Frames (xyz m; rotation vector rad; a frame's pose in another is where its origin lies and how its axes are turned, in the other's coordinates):
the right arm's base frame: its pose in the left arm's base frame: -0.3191 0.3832 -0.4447 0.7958 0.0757 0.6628
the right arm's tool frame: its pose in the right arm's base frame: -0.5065 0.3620 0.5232 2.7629 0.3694 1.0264
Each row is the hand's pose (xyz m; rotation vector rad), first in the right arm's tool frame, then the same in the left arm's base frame.
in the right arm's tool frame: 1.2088 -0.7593 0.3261 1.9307 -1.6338 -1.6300
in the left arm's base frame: -0.4320 0.8361 1.1972 0.4464 -2.4586 1.0540
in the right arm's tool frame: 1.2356 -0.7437 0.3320 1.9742 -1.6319 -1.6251
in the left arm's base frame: -0.4023 0.8372 1.2080 0.4828 -2.4329 1.0651
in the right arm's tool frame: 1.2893 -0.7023 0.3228 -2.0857 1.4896 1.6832
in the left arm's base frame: -0.3428 0.8166 1.2347 0.7806 -2.3688 1.0443
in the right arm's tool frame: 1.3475 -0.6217 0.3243 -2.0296 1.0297 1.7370
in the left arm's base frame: -0.2490 0.7843 1.2422 1.1957 -2.2951 0.8112
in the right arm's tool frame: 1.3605 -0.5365 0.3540 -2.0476 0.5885 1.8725
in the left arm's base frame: -0.1706 0.7647 1.2002 1.3987 -2.2151 0.4299
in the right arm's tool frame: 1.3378 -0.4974 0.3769 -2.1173 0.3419 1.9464
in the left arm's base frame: -0.1493 0.7582 1.1547 1.4088 -2.1415 0.1969
